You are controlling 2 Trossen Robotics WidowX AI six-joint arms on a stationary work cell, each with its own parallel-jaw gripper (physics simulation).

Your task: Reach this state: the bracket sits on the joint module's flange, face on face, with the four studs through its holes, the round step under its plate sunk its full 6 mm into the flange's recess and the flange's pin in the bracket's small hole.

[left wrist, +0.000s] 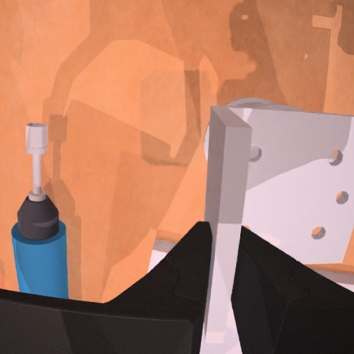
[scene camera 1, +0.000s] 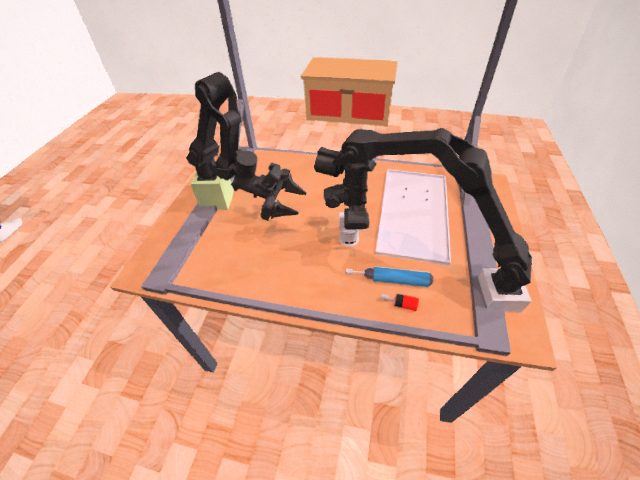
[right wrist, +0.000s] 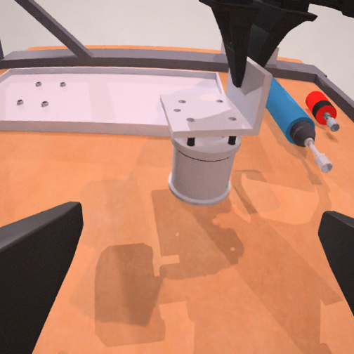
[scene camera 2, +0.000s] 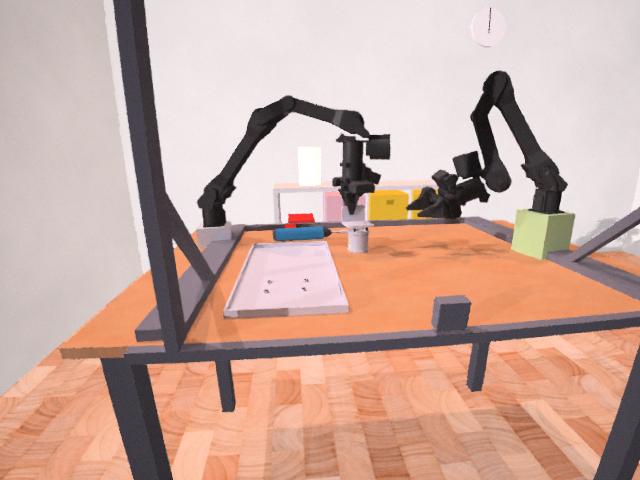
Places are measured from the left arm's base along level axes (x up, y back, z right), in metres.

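Pixels of known places: left gripper, fingertip midpoint: (scene camera 2: 350,214); right gripper, fingertip midpoint: (scene camera 1: 302,203) (scene camera 2: 411,211); left arm's base, link origin: (scene camera 1: 506,284) (scene camera 2: 214,224); right arm's base, link origin: (scene camera 1: 208,174) (scene camera 2: 545,211).
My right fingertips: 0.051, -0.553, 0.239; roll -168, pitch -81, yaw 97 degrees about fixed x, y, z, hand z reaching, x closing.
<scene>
For each thing: its top centre in the pictures, then the offset to it from my right fingertips, as dx, dy, dz. "spot": a spot on its surface instead.
- joint module, top centre: (scene camera 2: 358,224) (scene camera 1: 349,222) -0.036, +0.143, -0.040
- white tray, top centre: (scene camera 2: 288,266) (scene camera 1: 414,209) -0.094, +0.364, +0.088
- blue driver, surface spot: (scene camera 1: 400,276) spot: -0.073, +0.282, -0.206
- shorter red driver, top centre: (scene camera 1: 400,297) -0.076, +0.276, -0.269
The white L-shaped bracket (scene camera 2: 356,224) (left wrist: 300,200) (right wrist: 205,117) is held above the joint module (scene camera 1: 348,239) (scene camera 2: 357,241) (right wrist: 202,172), its plate roughly level. In the right wrist view a gap shows between plate and flange, with two black studs (right wrist: 191,141) (right wrist: 232,140) below the plate's near edge. No stud shows standing above the plate. Whether stud tips enter the holes cannot be told. The step, recess and pin are hidden. My left gripper (scene camera 2: 352,211) (left wrist: 215,233) is shut on the bracket's upright wall. My right gripper (scene camera 1: 301,202) (scene camera 2: 413,211) (right wrist: 204,219) is open and empty, off to the module's side.
A white tray (scene camera 1: 413,227) (scene camera 2: 294,263) (right wrist: 125,95) holds several small nuts (scene camera 1: 405,189) (scene camera 2: 306,280) (right wrist: 44,104). A blue driver (scene camera 1: 400,276) (scene camera 2: 299,233) (left wrist: 42,265) (right wrist: 290,110) and a shorter red driver (scene camera 1: 408,302) (right wrist: 320,106) lie near the module. Dark frame rails edge the table.
</scene>
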